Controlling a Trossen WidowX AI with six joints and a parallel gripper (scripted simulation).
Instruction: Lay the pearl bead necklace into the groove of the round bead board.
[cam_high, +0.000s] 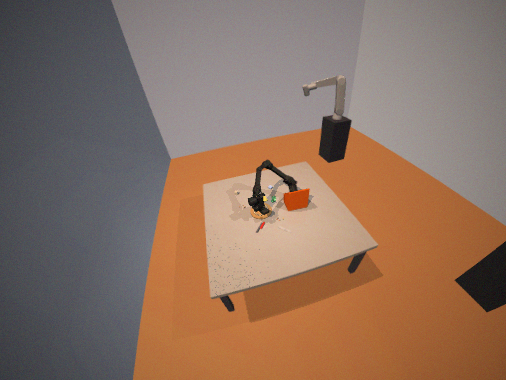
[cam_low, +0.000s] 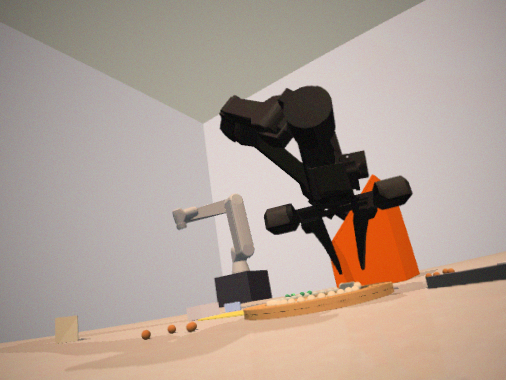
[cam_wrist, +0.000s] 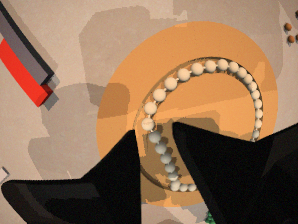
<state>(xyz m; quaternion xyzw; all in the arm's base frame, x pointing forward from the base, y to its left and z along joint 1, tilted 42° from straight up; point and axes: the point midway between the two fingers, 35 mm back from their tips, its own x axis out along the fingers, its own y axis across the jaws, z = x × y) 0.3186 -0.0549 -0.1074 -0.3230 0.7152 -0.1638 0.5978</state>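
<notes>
The round wooden bead board is 10 mm behind my gripper tip, 60 mm to the right of it and 20 mm below it. Also, from my gripper tip: tan cube: 150 mm ahead, 390 mm to the right, 20 mm below; then yellow flat piece: 70 mm behind, 230 mm to the right, 30 mm below; then red-handled tool: 50 mm ahead, 120 mm to the left, 30 mm below.
</notes>
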